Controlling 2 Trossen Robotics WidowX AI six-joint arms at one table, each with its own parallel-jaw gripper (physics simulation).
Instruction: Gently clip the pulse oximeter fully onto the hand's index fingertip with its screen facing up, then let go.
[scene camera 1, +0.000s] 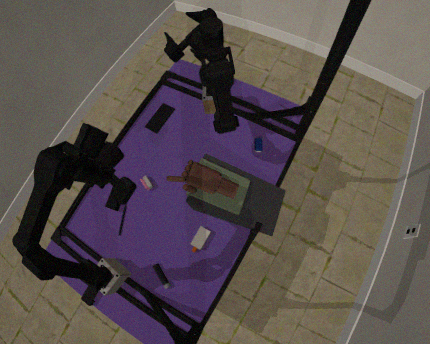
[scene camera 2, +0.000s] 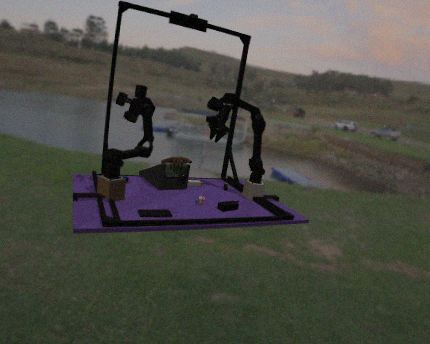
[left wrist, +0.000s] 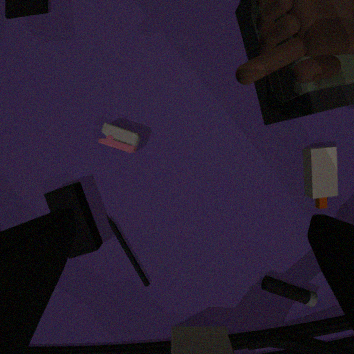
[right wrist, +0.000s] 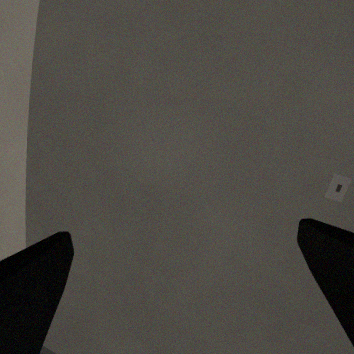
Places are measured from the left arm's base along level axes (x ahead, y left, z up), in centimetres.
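Pixels of known places: left gripper, fingertip midpoint: (scene camera 1: 122, 178) (scene camera 2: 212, 141) (left wrist: 194, 223); right gripper, fingertip midpoint: (scene camera 1: 175, 23) (scene camera 2: 132, 104) (right wrist: 186, 236); left arm's base at its link origin: (scene camera 1: 103, 276) (scene camera 2: 255, 181); right arm's base at its link origin: (scene camera 1: 213, 89) (scene camera 2: 112, 177).
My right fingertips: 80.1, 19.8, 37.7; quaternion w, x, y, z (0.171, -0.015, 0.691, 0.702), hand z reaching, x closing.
Note:
Ahead of a thing's pixels: the offset from my right fingertips to its top centre, as dx, dy, dz.
The pulse oximeter {-42.2, -5.8, -45.0} (scene camera 1: 146, 182) (scene camera 2: 201, 200) (left wrist: 120, 137), a small white and pink clip, lies on the purple mat, apart from the hand. The brown hand (scene camera 1: 212, 180) (scene camera 2: 177, 161) (left wrist: 325, 30) rests on a sloped stand, its index finger (scene camera 1: 175, 178) (left wrist: 270, 64) stretched out toward the oximeter's side. My left gripper (scene camera 2: 216, 138) (left wrist: 194, 223) is open and empty, high above the mat, pointing down. My right gripper (scene camera 1: 177, 24) (right wrist: 186, 236) is open and empty, raised beyond the mat's edge and facing a grey wall. The oximeter's screen cannot be made out.
A black box {-55.2, +1.3, -44.7} (scene camera 1: 120, 192) (left wrist: 75, 220) and a thin black pen {-60.6, -7.0, -47.3} (scene camera 1: 122, 220) (left wrist: 128, 250) lie near the oximeter. A white box with an orange tip {-47.3, -38.5, -45.4} (scene camera 1: 201, 237) (left wrist: 324, 172), a black cylinder {-67.4, -35.2, -45.4} (scene camera 1: 161, 275) (left wrist: 287, 290), a dark slab {-14.5, +11.4, -47.4} (scene camera 1: 160, 118) and a blue item {-1.0, -34.6, -44.9} (scene camera 1: 258, 144) lie around the stand (scene camera 1: 270, 205).

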